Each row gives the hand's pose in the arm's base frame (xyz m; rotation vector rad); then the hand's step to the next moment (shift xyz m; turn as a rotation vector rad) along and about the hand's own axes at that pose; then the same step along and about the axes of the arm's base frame.
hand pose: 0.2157 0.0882 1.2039 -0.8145 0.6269 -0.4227
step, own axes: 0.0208 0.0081 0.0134 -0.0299 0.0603 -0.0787
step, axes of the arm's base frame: 0.0252 0.0004 -0.0066 -0.0675 0.0122 -0.0776
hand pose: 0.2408 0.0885 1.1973 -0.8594 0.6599 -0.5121
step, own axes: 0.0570 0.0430 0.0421 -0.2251 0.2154 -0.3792
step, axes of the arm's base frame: 0.0755 0.0088 -0.0331 -0.3923 0.0695 -0.2866
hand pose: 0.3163 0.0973 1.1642 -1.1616 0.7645 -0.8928
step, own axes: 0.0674 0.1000 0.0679 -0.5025 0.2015 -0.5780
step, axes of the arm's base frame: 0.1084 -0.0158 -0.0846 -0.6938 0.2288 -0.3056
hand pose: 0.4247 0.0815 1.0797 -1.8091 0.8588 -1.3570
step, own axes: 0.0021 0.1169 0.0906 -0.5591 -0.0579 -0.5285
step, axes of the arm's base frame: 0.0773 -0.0504 -0.1156 -0.6345 0.4207 -0.1250
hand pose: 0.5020 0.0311 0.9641 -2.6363 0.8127 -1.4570
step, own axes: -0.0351 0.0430 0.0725 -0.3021 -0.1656 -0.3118
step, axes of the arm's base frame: 0.0241 -0.0377 -0.0796 -0.3060 0.3493 -0.0176
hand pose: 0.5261 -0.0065 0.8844 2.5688 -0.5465 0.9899
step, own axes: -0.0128 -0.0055 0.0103 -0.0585 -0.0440 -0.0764
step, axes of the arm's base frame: -0.0004 0.0033 -0.0170 -0.0628 0.0850 0.0058
